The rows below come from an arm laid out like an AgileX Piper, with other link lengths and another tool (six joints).
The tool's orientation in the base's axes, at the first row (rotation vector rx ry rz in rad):
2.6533, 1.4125, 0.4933
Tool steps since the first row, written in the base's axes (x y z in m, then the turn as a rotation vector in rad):
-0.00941, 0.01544, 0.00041, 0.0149, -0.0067, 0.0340
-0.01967, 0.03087, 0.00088, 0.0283, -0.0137, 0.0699
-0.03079, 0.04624, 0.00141, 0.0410, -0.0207, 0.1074
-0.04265, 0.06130, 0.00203, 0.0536, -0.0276, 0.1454
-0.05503, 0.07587, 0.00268, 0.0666, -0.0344, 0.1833
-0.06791, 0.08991, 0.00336, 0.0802, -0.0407, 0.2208
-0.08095, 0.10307, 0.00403, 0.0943, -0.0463, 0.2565
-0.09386, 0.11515, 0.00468, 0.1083, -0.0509, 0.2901
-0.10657, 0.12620, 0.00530, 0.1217, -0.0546, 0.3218
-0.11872, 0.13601, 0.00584, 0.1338, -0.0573, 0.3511
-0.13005, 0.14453, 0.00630, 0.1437, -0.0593, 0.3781
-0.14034, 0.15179, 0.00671, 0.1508, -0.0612, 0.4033
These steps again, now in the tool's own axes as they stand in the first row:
0.00790, -0.01609, -0.00242, 0.0103, 0.0235, -0.0277
0.01537, -0.03283, -0.00518, 0.0200, 0.0464, -0.0576
0.02235, -0.05020, -0.00827, 0.0297, 0.0692, -0.0893
0.02872, -0.06796, -0.01171, 0.0396, 0.0919, -0.1215
0.03442, -0.08585, -0.01539, 0.0498, 0.1148, -0.1535
0.03944, -0.10383, -0.01929, 0.0605, 0.1379, -0.1848
0.04364, -0.12143, -0.02329, 0.0717, 0.1605, -0.2143
0.04703, -0.13833, -0.02730, 0.0832, 0.1820, -0.2417
0.04966, -0.15449, -0.03128, 0.0946, 0.2021, -0.2675
0.05154, -0.16952, -0.03510, 0.1056, 0.2200, -0.2914
0.05278, -0.18320, -0.03865, 0.1155, 0.2353, -0.3137
0.05350, -0.19535, -0.04191, 0.1236, 0.2478, -0.3353

